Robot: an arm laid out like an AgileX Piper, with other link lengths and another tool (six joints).
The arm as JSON. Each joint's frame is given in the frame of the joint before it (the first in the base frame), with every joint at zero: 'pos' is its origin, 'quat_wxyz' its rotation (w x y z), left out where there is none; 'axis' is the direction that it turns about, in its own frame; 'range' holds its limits. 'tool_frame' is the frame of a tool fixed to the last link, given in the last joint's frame.
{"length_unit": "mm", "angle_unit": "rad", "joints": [
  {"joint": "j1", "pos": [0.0, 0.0, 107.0], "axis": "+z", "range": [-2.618, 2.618]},
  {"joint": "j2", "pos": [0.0, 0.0, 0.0], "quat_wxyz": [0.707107, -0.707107, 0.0, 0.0], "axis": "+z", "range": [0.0, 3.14]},
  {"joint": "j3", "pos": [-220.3, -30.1, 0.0], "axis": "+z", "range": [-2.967, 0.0]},
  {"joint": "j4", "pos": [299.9, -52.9, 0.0], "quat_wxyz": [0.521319, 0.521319, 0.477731, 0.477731], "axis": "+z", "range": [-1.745, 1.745]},
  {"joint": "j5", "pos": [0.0, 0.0, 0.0], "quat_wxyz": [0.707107, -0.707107, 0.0, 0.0], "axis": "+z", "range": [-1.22, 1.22]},
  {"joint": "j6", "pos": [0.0, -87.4, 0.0], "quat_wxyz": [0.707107, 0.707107, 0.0, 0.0], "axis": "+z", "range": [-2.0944, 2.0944]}
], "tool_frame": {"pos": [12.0, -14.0, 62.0], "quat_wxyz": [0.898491, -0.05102, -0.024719, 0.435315]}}
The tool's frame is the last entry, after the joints.
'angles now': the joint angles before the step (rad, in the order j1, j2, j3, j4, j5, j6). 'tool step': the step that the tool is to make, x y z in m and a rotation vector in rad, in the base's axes. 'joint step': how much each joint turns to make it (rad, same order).
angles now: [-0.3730, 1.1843, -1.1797, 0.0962, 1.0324, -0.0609]
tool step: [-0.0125, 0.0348, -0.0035, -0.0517, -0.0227, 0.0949]
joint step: [0.1168, -0.1306, 0.1230, -0.0537, -0.0312, 0.0188]
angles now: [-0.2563, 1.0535, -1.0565, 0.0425, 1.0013, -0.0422]
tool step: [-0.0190, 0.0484, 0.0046, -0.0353, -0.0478, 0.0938]
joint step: [0.2018, -0.1568, 0.1060, -0.1066, -0.0008, 0.1237]
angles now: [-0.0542, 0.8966, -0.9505, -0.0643, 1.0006, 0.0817]
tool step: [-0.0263, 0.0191, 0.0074, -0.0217, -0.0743, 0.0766]
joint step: [0.0868, -0.1716, 0.0955, -0.0262, 0.0021, 0.0072]
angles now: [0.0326, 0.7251, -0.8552, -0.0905, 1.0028, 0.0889]
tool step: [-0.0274, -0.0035, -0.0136, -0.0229, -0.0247, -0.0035]
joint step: [0.0033, -0.1708, 0.1343, -0.0246, 0.0126, -0.0002]
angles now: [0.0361, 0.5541, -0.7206, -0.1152, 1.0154, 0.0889]
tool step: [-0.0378, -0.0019, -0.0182, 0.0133, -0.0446, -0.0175]
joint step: [-0.0005, -0.2643, 0.1673, -0.0018, 0.0539, 0.0157]
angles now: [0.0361, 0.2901, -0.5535, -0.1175, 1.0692, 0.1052]
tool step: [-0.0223, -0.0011, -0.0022, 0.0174, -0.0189, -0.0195]
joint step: [-0.0007, -0.1378, 0.0452, 0.0006, 0.0754, 0.0169]
